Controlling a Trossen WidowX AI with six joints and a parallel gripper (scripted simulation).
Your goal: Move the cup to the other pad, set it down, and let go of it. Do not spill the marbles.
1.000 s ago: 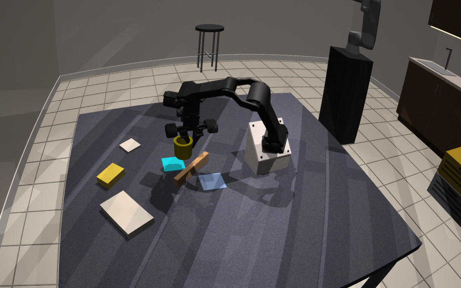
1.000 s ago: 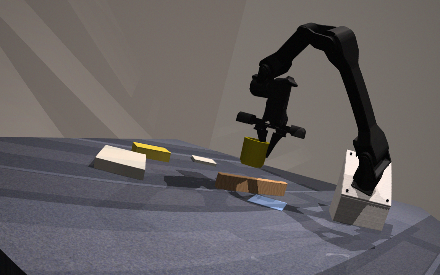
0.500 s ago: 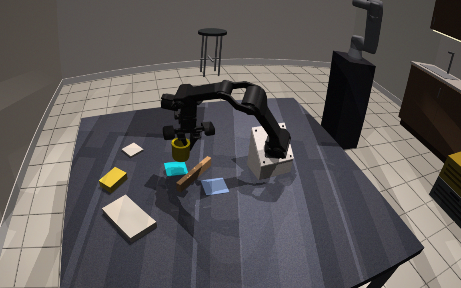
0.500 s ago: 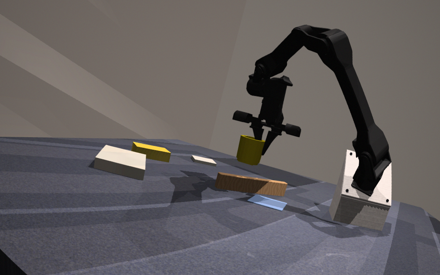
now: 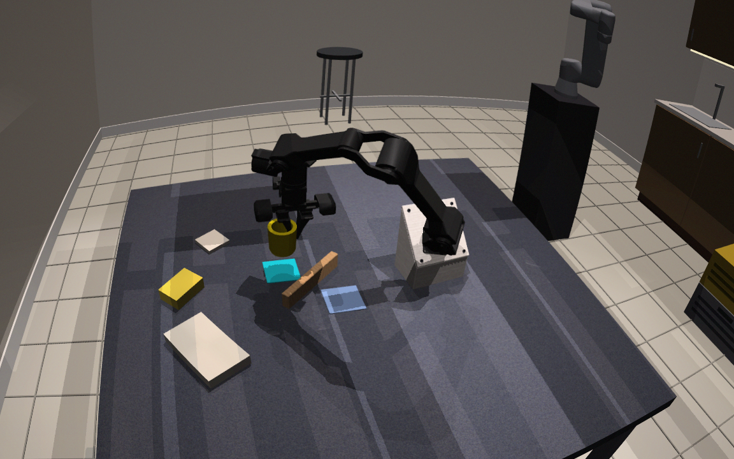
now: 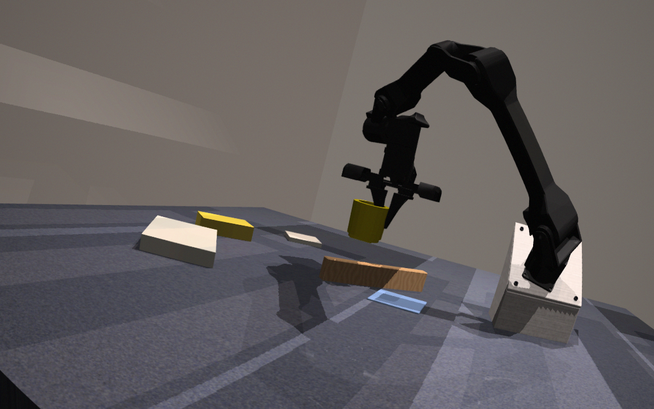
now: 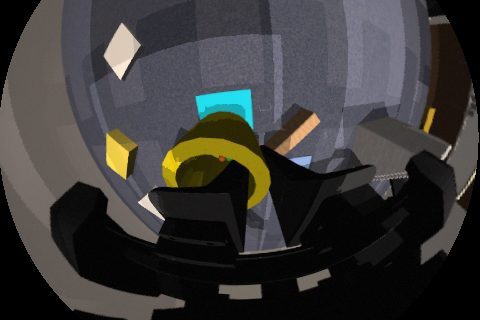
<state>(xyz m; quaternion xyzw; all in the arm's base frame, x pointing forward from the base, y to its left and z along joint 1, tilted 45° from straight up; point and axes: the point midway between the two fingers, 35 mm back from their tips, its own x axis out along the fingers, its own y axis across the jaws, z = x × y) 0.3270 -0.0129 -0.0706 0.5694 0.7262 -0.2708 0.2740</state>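
My gripper tip is 30 mm past the wooden bar, 60 mm to the right of it and 90 mm above it. Round my gripper tip: small pale tile (230 mm ahead, 140 mm to the right, 90 mm below); yellow cup (20 mm ahead); light blue pad (100 mm behind, 120 mm to the left, 110 mm below).
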